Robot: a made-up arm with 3 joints. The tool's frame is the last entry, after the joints.
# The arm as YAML. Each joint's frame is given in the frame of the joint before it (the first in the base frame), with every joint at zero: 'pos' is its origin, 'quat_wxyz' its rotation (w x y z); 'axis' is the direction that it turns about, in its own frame. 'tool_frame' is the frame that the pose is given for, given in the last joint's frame.
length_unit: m
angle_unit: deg
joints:
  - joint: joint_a
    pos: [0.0, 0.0, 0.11]
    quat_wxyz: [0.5, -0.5, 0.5, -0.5]
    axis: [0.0, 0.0, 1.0]
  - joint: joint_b
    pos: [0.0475, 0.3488, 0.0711]
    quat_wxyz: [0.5, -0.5, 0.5, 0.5]
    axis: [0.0, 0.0, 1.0]
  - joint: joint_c
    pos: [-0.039, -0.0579, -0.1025]
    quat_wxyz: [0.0, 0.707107, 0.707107, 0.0]
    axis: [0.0, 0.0, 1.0]
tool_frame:
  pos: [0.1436, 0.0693, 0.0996]
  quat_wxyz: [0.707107, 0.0, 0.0, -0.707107]
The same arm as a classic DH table. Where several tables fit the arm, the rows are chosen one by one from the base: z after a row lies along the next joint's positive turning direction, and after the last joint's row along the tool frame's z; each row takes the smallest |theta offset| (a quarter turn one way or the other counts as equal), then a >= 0, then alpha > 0; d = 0 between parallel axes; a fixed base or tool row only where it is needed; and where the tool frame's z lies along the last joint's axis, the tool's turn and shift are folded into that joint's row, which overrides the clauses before.
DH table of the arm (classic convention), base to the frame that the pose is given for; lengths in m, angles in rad. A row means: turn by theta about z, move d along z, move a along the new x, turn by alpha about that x. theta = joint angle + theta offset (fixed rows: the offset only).
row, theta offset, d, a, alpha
base (fixed), 1.5708, 0.11, 0, 1.5708
joint_a, 0, 0.0711, -0.0475, 1.5708
joint_b, -0.5928, 0, -0.0698, 3.1416
joint_c, -0.1431, 0, 0.1594, 0
tool (fixed), -2.0204, -0.1467, 0, 0

